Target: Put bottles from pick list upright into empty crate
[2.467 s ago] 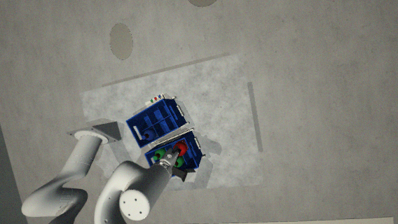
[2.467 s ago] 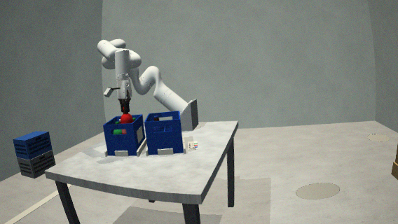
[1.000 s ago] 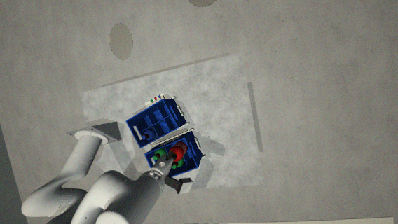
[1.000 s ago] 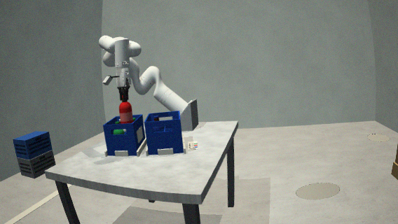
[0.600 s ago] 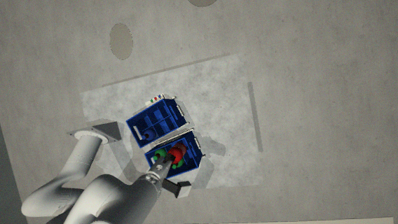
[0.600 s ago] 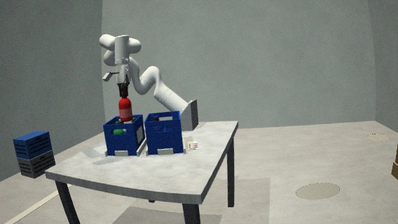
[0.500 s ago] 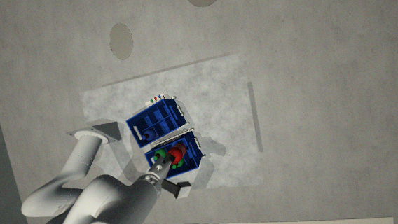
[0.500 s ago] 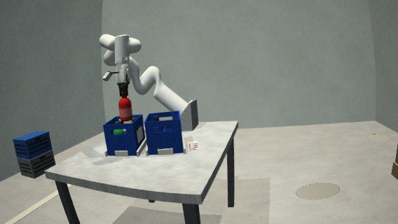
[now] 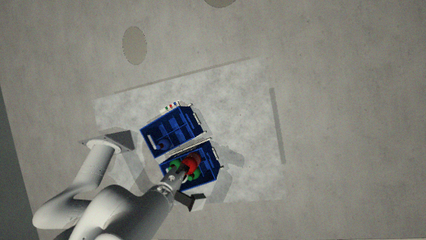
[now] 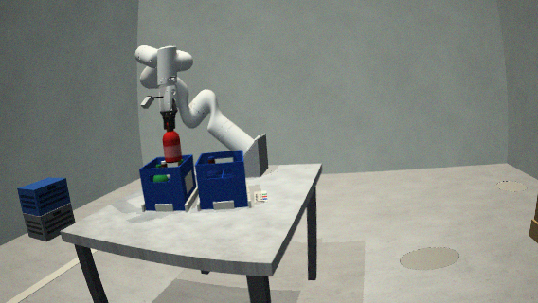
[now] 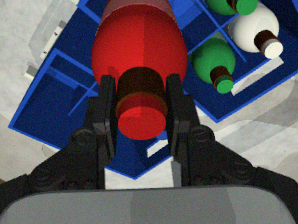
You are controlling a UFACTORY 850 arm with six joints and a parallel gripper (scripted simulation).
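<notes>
The red-label bottle is 7 cm below my hand. The rest, counted from my hand: green-label bottle: 17 cm behind, 4 cm to the right, 25 cm below; white-label bottle: 14 cm behind, 12 cm to the right, 25 cm below; blue-label bottle: 21 cm behind, 9 cm to the left, 25 cm below.
</notes>
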